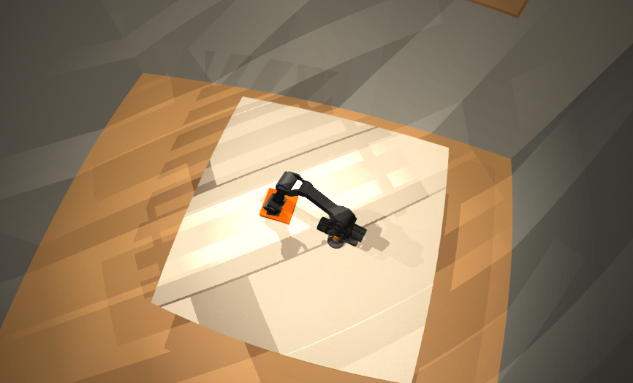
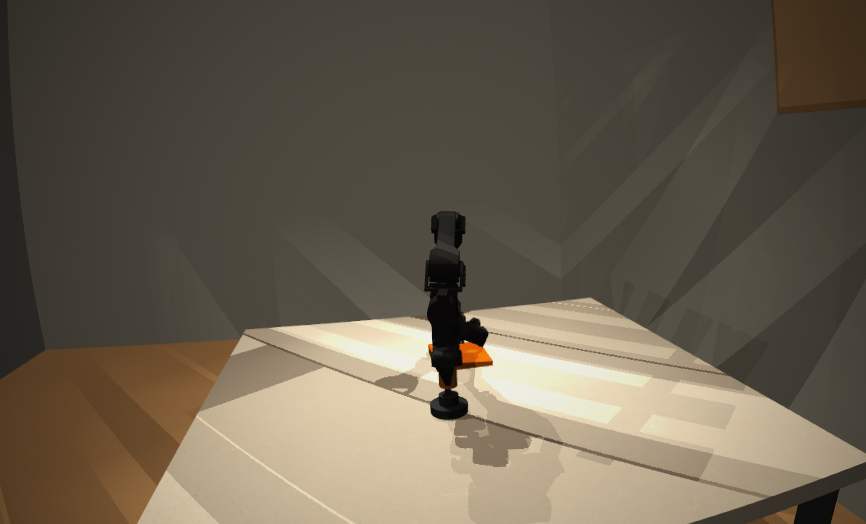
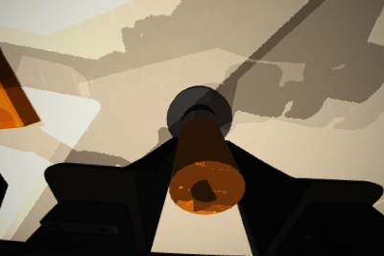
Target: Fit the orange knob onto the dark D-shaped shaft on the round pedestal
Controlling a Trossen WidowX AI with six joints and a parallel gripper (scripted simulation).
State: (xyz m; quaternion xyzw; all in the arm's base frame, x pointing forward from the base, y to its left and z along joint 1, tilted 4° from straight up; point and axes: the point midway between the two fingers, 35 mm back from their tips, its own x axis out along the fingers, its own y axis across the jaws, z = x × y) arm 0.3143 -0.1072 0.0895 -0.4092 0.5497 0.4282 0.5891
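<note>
The orange knob lies 2 cm above my gripper tip. Round my gripper tip: dark round pedestal: 4 cm below.
</note>
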